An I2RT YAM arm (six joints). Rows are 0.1 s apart.
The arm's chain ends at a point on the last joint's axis. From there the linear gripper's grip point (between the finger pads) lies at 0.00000 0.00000 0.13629 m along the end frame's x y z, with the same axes.
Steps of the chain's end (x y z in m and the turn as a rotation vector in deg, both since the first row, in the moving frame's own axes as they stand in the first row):
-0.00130, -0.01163, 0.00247, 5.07, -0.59, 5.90
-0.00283, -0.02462, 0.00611, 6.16, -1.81, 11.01
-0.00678, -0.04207, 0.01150, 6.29, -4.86, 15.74
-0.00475, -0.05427, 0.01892, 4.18, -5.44, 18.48
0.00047, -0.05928, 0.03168, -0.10, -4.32, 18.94
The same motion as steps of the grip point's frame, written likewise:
-0.00208, -0.02372, 0.00193, 5.07, -0.59, 5.90
-0.00570, -0.03956, 0.00526, 6.16, -1.81, 11.01
-0.01612, -0.05837, 0.01020, 6.29, -4.86, 15.74
-0.01585, -0.06608, 0.01795, 4.18, -5.44, 18.48
-0.00965, -0.06073, 0.03130, -0.10, -4.32, 18.94

